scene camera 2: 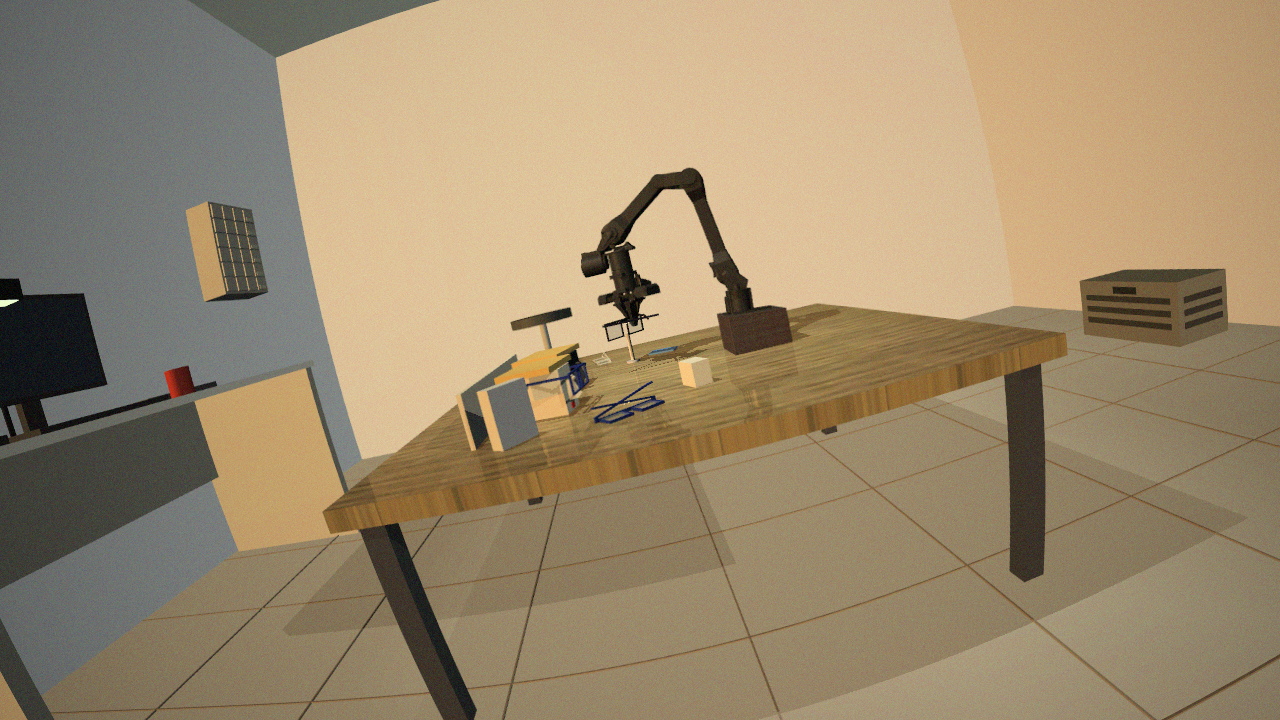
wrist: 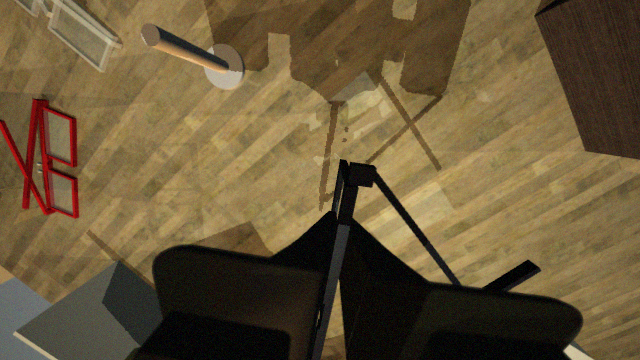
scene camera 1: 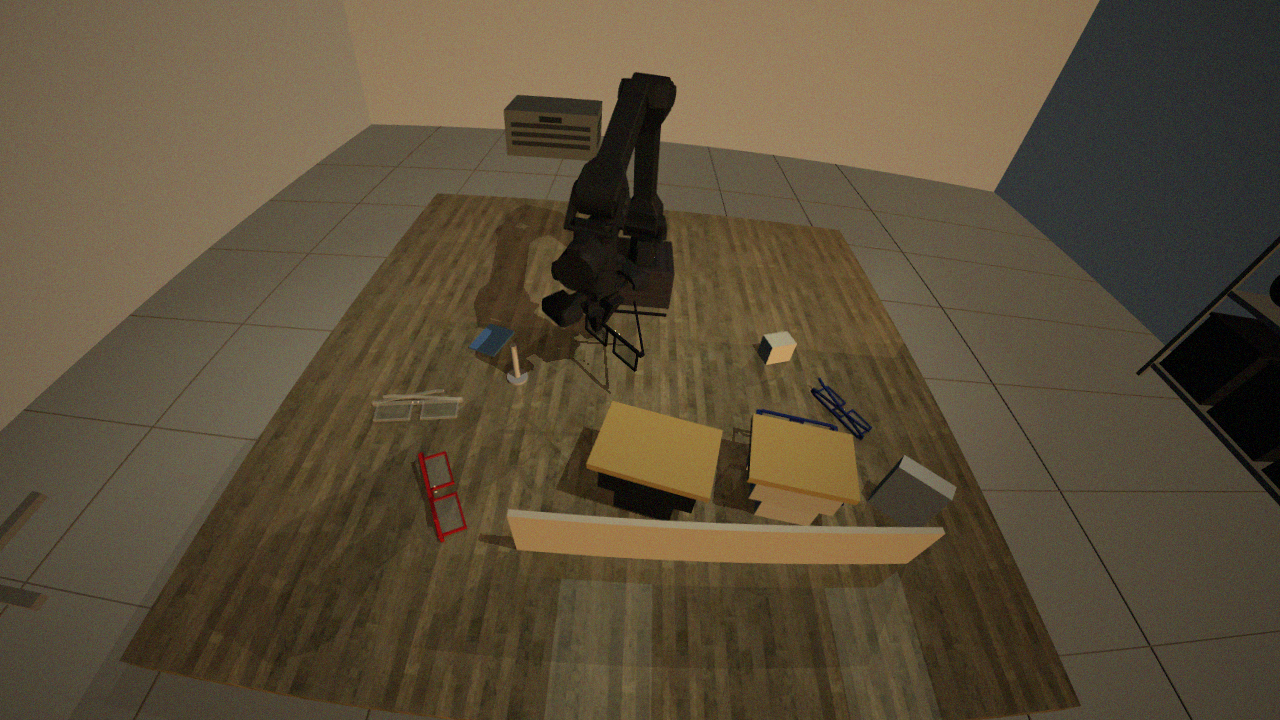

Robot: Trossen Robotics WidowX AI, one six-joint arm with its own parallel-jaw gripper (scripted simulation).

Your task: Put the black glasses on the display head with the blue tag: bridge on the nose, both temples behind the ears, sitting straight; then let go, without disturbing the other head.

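You've got the gripper [scene camera 1: 596,330] showing, and it's also there at [scene camera 2: 634,326] and [wrist: 336,219]. There's a grey block [scene camera 1: 910,494], which you'd also spot at [scene camera 2: 506,407], though in the wrist view that grey block is out of frame. A blue block [scene camera 1: 492,339] is visible too, but the wrist view has that blue block out of frame. The white cube appears at [scene camera 1: 777,347] and again at [scene camera 2: 695,372], and there's a black base [scene camera 1: 653,462] as well.
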